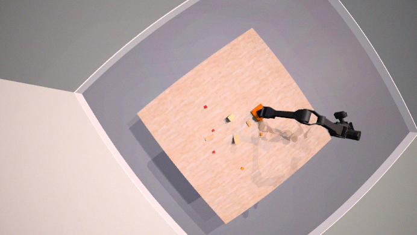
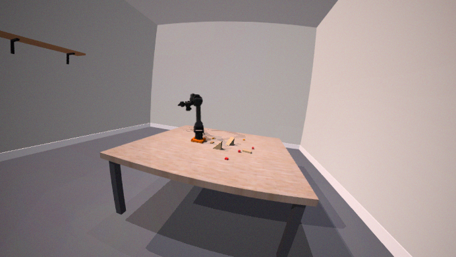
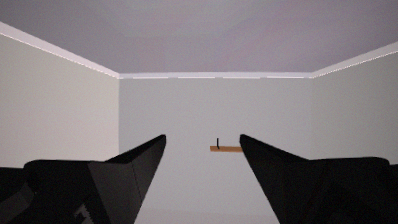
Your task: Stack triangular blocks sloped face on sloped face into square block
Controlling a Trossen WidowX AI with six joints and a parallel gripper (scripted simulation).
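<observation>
Right now my gripper tip is 74 cm short of the triangular block, 37 cm to the left of it and 27 cm above it.
</observation>
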